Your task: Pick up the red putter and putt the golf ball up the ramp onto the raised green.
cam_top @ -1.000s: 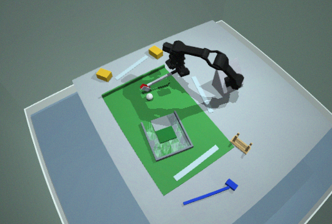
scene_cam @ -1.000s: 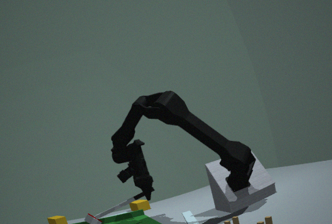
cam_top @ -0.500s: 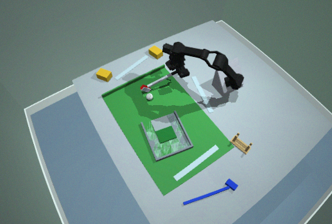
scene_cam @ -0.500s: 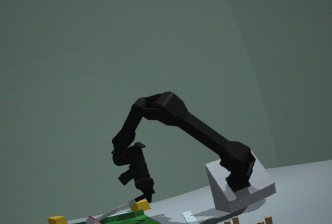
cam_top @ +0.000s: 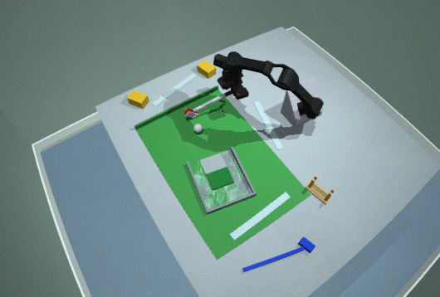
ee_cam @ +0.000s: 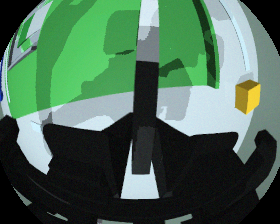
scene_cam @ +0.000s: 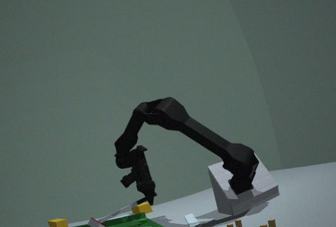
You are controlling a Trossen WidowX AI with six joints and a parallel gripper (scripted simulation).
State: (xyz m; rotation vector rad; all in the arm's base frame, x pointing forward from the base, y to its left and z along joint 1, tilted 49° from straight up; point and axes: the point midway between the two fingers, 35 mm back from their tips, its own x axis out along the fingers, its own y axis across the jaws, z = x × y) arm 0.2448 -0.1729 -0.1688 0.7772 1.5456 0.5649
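The red putter is 120 mm ahead of my gripper tip and 10 mm to the right of it. The rest, counted from my gripper tip: wooden putter stand (60 mm behind, 600 mm to the left, 40 mm below); then white golf ball (230 mm ahead, 60 mm to the left, 50 mm below); then mat (240 mm ahead, 240 mm to the left, 70 mm below).
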